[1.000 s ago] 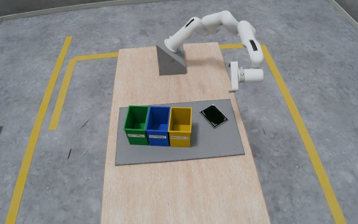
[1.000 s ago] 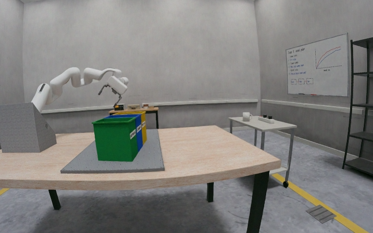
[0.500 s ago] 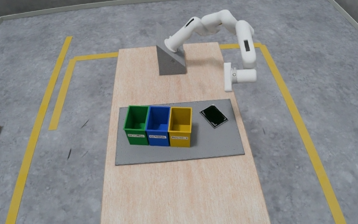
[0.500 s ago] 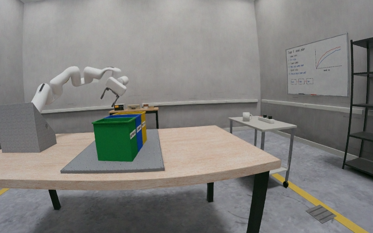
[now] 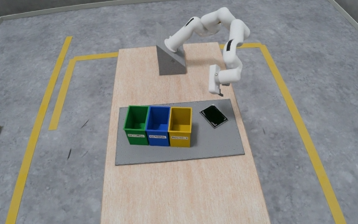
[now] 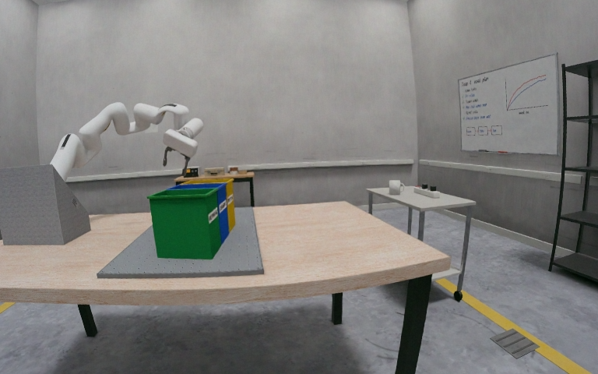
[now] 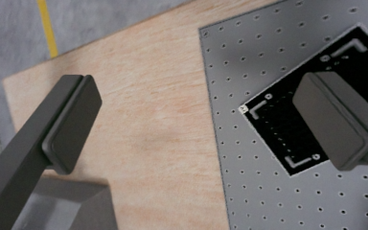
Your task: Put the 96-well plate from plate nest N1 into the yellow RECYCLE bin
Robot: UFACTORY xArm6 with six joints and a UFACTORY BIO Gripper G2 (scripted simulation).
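The black 96-well plate is 21 cm below my hand, 6 cm ahead of it and 4 cm to the right of it. Round my hand: blue bin (41 cm to the right, 15 cm ahead, 14 cm below); black plate nest N1 (22 cm below, 6 cm ahead, 4 cm to the right); yellow recycle bin (28 cm to the right, 18 cm ahead, 14 cm below).
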